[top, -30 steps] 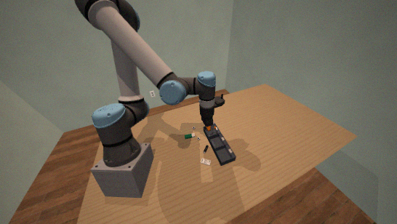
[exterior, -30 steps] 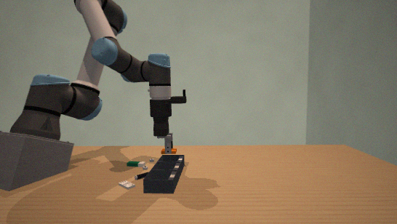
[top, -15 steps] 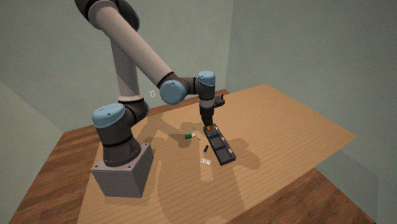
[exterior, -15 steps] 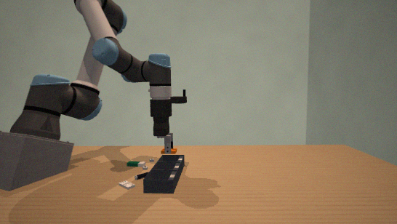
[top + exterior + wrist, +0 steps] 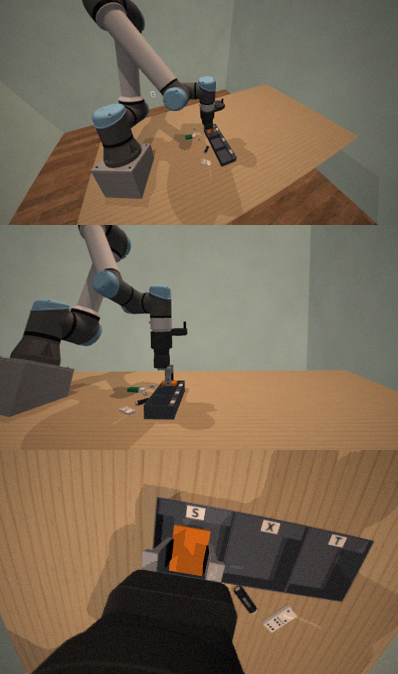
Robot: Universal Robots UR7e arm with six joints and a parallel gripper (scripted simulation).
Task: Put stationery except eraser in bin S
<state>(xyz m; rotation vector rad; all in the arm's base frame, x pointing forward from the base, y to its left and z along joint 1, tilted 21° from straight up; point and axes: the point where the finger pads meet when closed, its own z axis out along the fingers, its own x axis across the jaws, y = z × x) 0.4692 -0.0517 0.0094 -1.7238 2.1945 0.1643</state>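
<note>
Now: hand 8 cm to the left of the dark three-compartment bin tray, 4 cm above it and 1 cm past it. Round my hand: orange block 1 cm below; then black stick 9 cm behind, 8 cm to the right, 5 cm below; then green-and-white stick 12 cm behind, 5 cm to the left, 5 cm below.
</note>
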